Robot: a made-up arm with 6 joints.
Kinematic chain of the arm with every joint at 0, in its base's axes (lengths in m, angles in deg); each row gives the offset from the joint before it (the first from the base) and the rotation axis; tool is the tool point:
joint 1: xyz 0 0 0.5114 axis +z
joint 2: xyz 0.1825 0 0 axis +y
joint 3: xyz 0 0 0.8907 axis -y
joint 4: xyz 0 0 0.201 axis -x
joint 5: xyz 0.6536 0 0 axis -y
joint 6: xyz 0.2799 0 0 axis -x
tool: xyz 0 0 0
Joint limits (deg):
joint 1: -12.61..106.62
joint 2: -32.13..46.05
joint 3: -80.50..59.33
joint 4: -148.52..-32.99
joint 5: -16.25..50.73
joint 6: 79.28..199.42
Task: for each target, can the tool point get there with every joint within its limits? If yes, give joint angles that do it. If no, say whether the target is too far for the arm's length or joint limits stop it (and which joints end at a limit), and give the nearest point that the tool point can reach.
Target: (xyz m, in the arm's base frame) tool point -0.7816 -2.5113 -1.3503
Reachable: no: too far | nearest point 0.4602 -0.3219 0.3210 | short by 3.021 m
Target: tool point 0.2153 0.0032 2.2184
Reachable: yes | joints 0.32 -22.02 33.33 -49.76 -0.53 152.99
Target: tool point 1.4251 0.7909 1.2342
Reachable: yes | joints 34.03 35.42 18.45 -65.08 34.04 120.03
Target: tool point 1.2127 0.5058 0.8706
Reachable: yes | joints 26.60 20.24 -27.44 -46.98 26.31 178.74
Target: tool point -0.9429 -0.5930 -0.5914
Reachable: no: joint limits stop it (at a limit: joint 1, joint 2, joint 3, joint 5) | nearest point -0.1983 0.3911 0.2723 | short by 1.506 m
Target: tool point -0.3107 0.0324 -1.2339
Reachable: no: joint limits stop it (at a limit: joint 1, joint 2, joint 4, joint 5) | nearest point -0.1964 0.5150 0.2091 | short by 1.526 m
